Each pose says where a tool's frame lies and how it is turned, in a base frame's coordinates. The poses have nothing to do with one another.
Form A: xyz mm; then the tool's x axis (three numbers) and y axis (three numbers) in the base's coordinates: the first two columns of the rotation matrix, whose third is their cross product.
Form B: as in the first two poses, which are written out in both.
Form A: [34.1 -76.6 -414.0 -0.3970 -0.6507 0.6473 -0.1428 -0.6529 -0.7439]
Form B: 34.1 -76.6 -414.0; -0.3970 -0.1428 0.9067; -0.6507 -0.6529 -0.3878; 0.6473 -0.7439 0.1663
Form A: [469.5 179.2 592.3 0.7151 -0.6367 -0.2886 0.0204 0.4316 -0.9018]
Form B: 469.5 179.2 592.3; 0.7151 0.0204 0.6987; -0.6367 0.4316 0.6390; -0.2886 -0.9018 0.3216
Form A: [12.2 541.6 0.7 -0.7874 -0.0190 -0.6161 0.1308 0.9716 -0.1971]
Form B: 12.2 541.6 0.7; -0.7874 0.1308 0.6023; -0.0190 0.9716 -0.2358; -0.6161 -0.1971 -0.7626
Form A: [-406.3 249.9 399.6 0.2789 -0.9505 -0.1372 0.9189 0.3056 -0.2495]
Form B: -406.3 249.9 399.6; 0.2789 0.9189 0.2791; -0.9505 0.3056 -0.0565; -0.1372 -0.2495 0.9586
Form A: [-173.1 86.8 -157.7 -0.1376 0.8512 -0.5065 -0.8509 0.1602 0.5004]
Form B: -173.1 86.8 -157.7; -0.1376 -0.8509 0.5071; 0.8512 0.1602 0.4998; -0.5065 0.5004 0.7022
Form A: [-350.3 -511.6 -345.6 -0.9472 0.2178 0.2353 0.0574 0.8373 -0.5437]
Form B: -350.3 -511.6 -345.6; -0.9472 0.0574 -0.3154; 0.2178 0.8373 -0.5015; 0.2353 -0.5437 -0.8056
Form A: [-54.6 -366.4 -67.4 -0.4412 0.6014 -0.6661 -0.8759 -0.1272 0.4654]
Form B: -54.6 -366.4 -67.4; -0.4412 -0.8759 0.1952; 0.6014 -0.1272 0.7888; -0.6661 0.4654 0.5829
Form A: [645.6 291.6 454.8 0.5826 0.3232 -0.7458 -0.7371 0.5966 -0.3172]
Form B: 645.6 291.6 454.8; 0.5826 -0.7371 0.3424; 0.3232 0.5966 0.7345; -0.7458 -0.3172 0.5858
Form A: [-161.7 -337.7 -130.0 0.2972 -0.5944 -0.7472 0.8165 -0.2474 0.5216]
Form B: -161.7 -337.7 -130.0; 0.2972 0.8165 -0.4949; -0.5944 -0.2474 -0.7651; -0.7472 0.5216 0.4118
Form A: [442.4 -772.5 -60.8 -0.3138 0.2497 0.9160 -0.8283 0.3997 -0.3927]
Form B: 442.4 -772.5 -60.8; -0.3138 -0.8283 -0.4642; 0.2497 0.3997 -0.8820; 0.9160 -0.3927 0.0814
